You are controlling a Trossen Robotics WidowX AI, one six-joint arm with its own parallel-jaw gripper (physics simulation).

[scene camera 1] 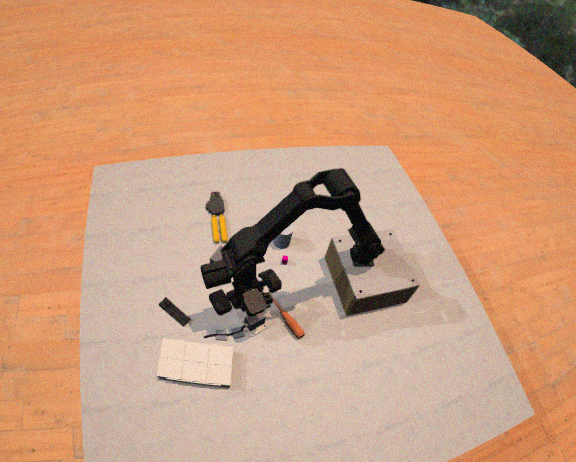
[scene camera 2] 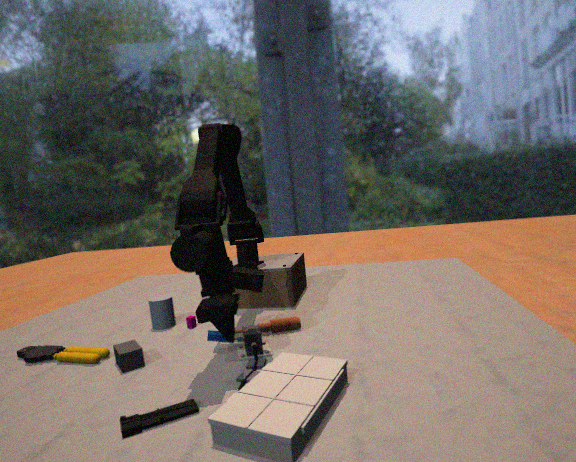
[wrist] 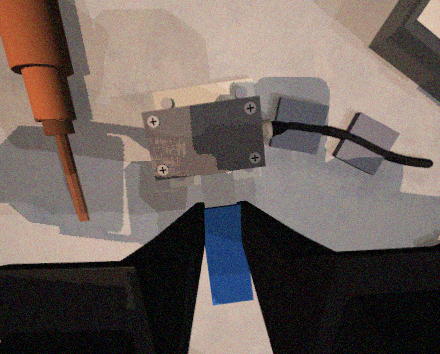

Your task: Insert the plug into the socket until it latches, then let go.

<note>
My gripper grips a blue plug. A dark cube and an orange-handled screwdriver rest on the table. Also in view: a grey socket block.
My gripper is seen too in scene camera 1 and in the wrist view.
</note>
